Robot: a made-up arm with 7 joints. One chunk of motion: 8 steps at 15 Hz.
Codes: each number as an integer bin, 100 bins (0 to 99) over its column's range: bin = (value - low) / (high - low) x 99, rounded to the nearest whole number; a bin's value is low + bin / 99 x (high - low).
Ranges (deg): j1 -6..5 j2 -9..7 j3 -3..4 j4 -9..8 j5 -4..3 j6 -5..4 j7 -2..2
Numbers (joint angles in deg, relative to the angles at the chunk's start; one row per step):
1: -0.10 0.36 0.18 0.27 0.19 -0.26 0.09
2: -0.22 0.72 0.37 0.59 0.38 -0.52 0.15
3: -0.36 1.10 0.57 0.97 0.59 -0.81 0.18
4: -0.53 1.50 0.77 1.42 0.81 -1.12 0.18
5: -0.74 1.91 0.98 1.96 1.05 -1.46 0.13
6: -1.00 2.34 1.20 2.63 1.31 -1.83 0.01
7: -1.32 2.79 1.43 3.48 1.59 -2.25 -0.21
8: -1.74 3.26 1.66 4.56 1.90 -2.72 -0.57
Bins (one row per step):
1: 53 58 45 54 59 52 52
2: 52 60 48 56 62 49 53
3: 51 62 50 58 65 46 54
4: 49 65 53 61 68 43 54
5: 47 68 56 64 71 39 53
6: 45 70 59 68 75 35 50
7: 42 73 63 73 79 30 44
8: 38 76 66 79 83 25 35

